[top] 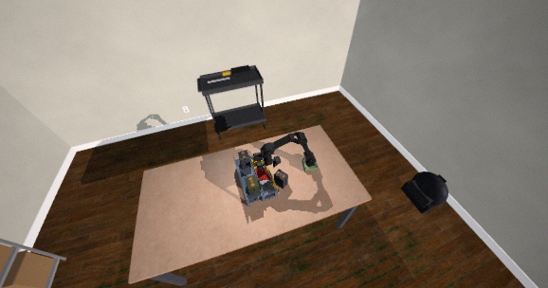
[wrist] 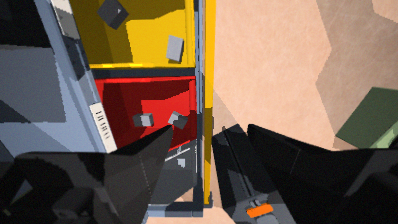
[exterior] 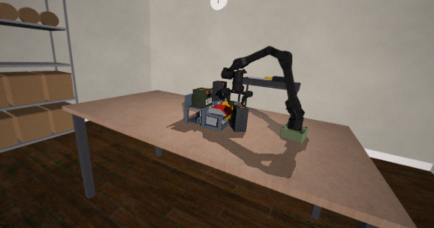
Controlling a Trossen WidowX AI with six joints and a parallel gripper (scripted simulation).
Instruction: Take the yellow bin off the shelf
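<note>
Right now the yellow bar is 80 mm below my hand. From my hand the other things lie so: yellow open bin: 90 mm ahead, 100 mm to the right, 90 mm below; then red bin: 80 mm ahead, 10 mm to the left, 90 mm below; then black box: 70 mm behind, 90 mm to the left, 70 mm below.
</note>
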